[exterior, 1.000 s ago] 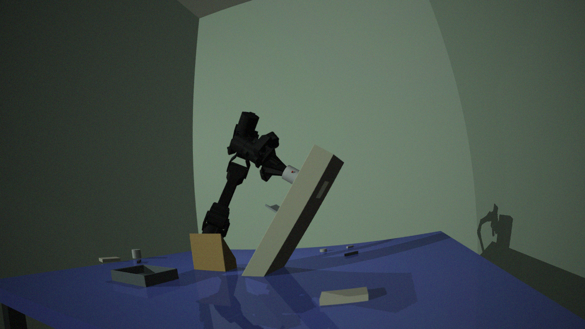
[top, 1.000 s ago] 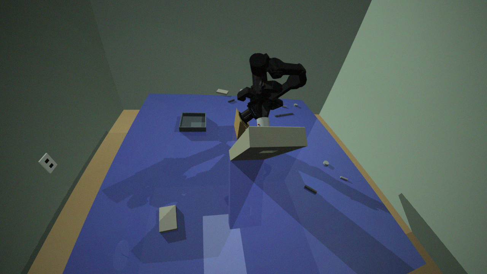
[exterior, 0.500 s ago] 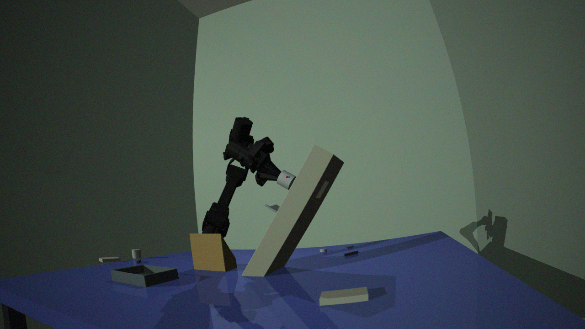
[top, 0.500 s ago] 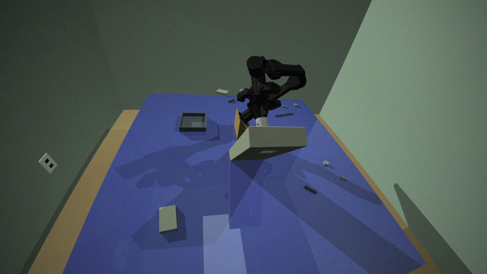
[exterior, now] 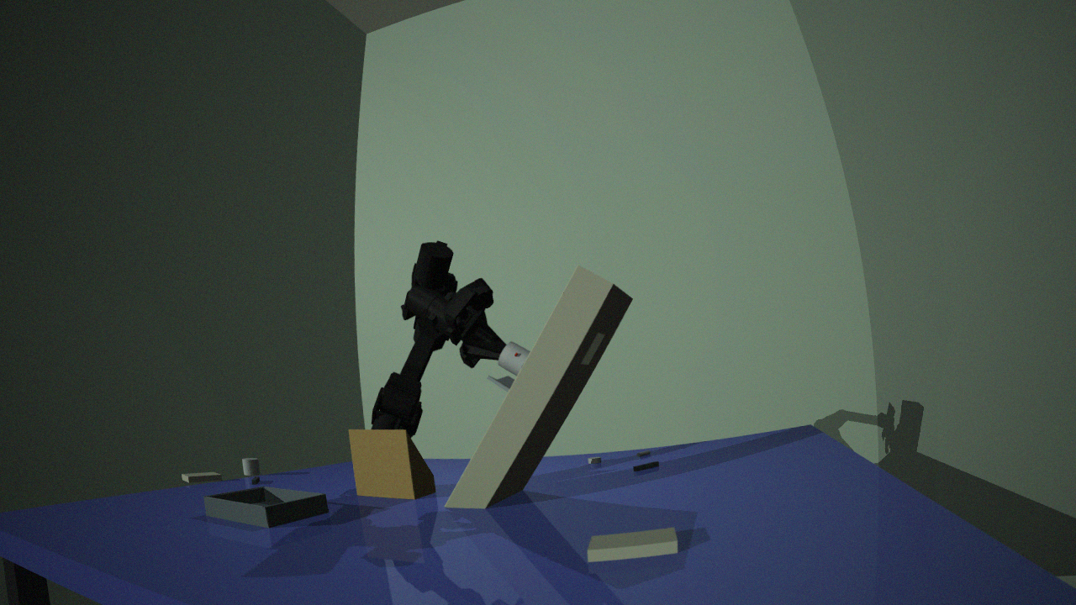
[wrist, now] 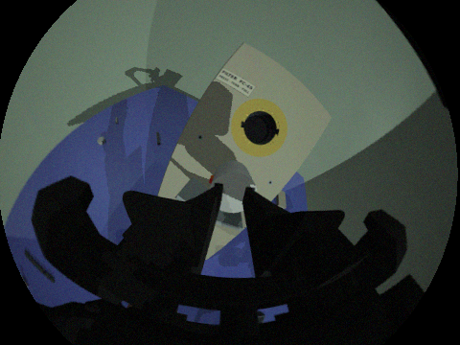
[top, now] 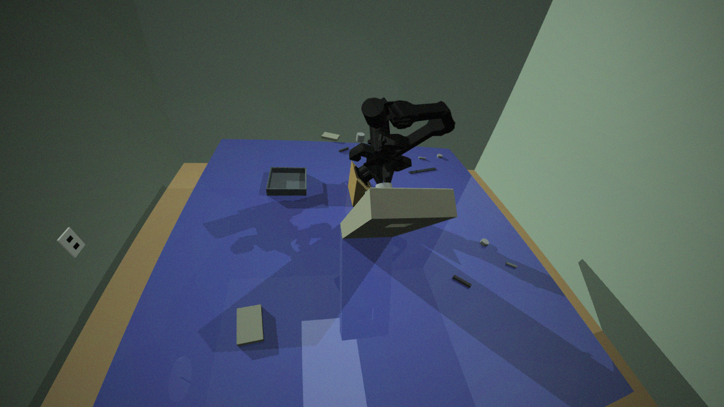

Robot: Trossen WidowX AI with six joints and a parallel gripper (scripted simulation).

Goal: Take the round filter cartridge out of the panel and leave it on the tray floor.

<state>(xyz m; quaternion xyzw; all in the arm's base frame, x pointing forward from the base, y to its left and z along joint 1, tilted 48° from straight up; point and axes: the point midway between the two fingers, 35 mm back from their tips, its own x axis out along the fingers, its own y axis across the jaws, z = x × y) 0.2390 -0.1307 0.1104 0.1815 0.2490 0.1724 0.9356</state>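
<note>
The round filter cartridge is 10 mm ahead of my gripper tip and 10 mm below it. Also, from my gripper tip: dark tray: 340 mm behind, 280 mm to the right, 230 mm below.
</note>
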